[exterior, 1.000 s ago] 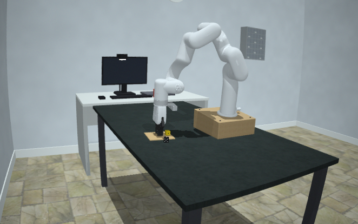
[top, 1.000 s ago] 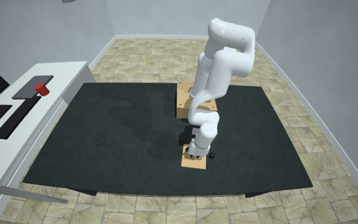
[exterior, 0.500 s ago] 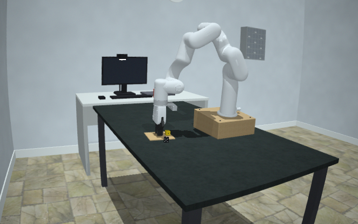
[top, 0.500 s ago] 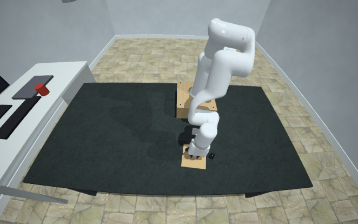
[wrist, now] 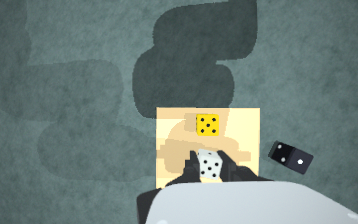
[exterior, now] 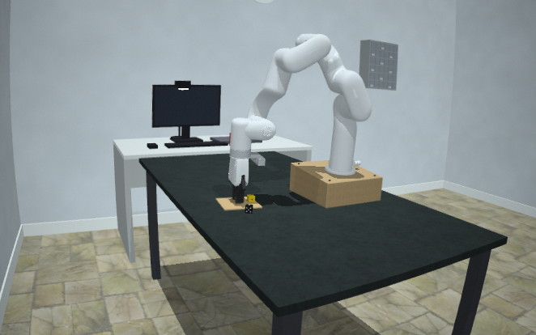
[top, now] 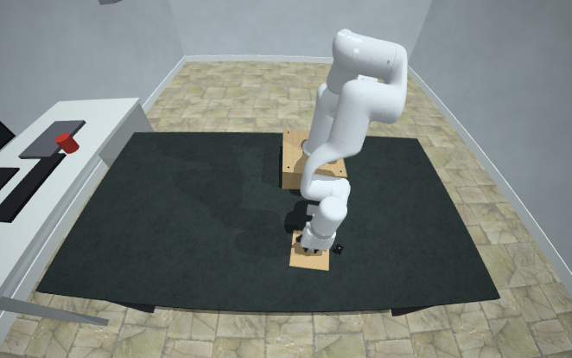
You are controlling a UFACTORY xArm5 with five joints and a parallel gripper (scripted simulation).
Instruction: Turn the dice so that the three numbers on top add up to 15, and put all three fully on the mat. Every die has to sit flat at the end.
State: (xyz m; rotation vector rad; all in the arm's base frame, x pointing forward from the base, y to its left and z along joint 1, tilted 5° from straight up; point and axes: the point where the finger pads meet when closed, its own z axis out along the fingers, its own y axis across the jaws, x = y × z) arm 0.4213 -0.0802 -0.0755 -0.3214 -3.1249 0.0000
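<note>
Right now the white die is 1 cm below my hand. From my hand the other things lie so: black die: 10 cm to the left, 2 cm below, 1 cm ahead; then tan mat: 3 cm below; then yellow die: 5 cm behind, 1 cm to the left, 1 cm below.
</note>
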